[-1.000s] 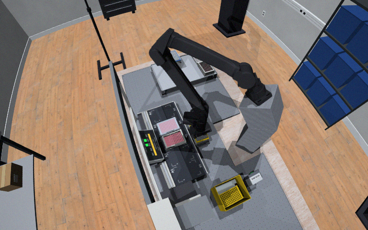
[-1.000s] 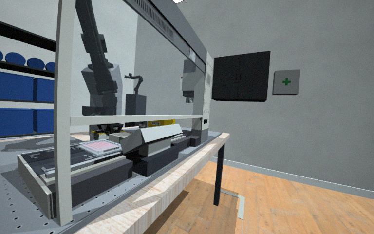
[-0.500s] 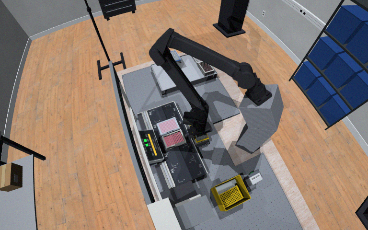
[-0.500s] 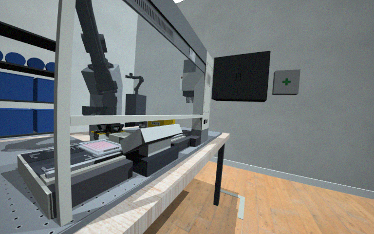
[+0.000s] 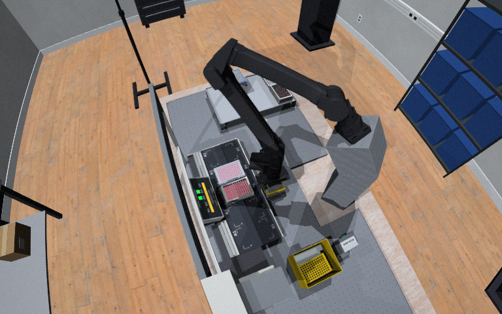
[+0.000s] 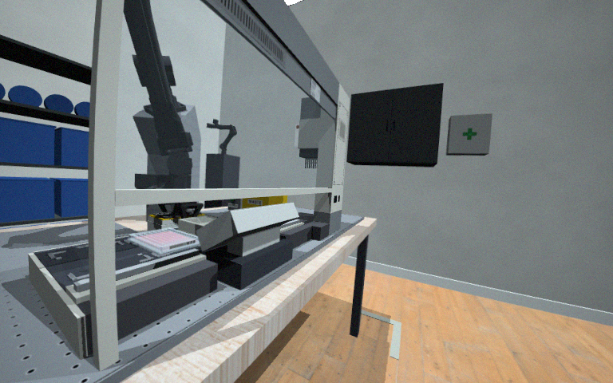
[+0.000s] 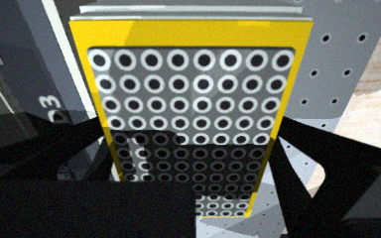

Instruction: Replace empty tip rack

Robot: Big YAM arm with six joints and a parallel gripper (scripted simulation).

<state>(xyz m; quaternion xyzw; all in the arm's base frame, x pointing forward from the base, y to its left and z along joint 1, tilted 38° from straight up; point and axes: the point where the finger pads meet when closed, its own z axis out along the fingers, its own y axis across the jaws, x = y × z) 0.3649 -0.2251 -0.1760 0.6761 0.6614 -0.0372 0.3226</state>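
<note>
The spare nest is 4 cm below my hand. Also, from my hand: clear tip-rack cover: 4 cm ahead, 35 cm to the left; then pink plate: 15 cm ahead, 13 cm to the right, 1 cm above; then frame bar: 35 cm ahead, 12 cm above.
</note>
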